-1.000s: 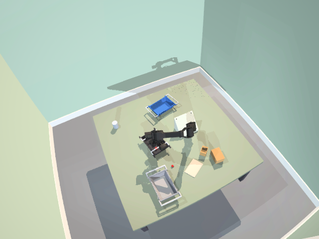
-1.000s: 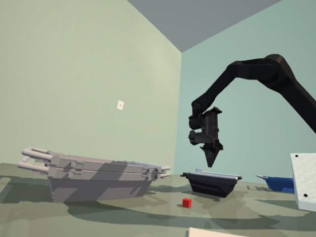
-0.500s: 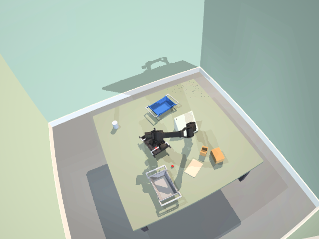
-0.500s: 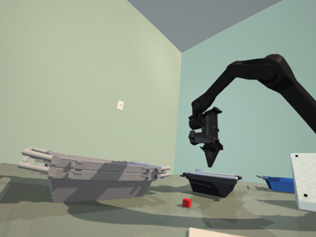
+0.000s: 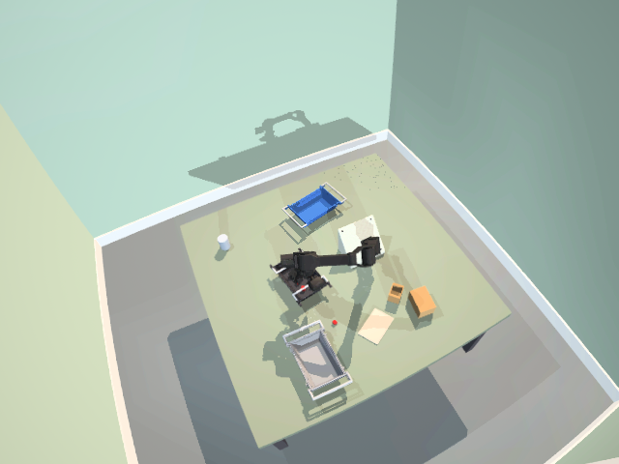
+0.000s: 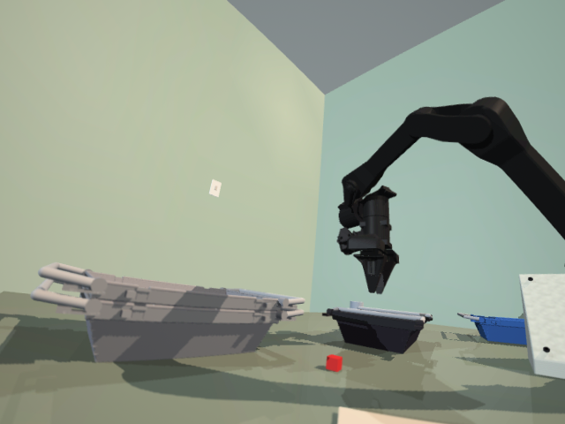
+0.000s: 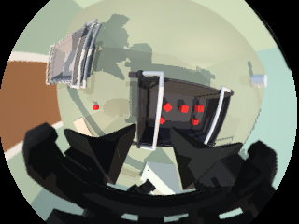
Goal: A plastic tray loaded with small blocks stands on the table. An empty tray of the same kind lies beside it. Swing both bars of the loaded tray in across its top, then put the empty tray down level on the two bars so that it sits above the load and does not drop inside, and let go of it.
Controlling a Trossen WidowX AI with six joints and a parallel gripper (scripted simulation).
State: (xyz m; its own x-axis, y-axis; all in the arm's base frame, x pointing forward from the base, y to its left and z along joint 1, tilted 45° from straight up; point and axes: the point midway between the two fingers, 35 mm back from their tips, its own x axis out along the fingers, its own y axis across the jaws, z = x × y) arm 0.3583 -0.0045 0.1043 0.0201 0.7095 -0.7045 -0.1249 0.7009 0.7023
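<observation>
The blue tray lies 450 mm to the right of my gripper tip, 260 mm behind it and 60 mm below it. From my gripper tip the other things lie so: sheet 300 mm to the left, 180 mm behind, 100 mm below.
</observation>
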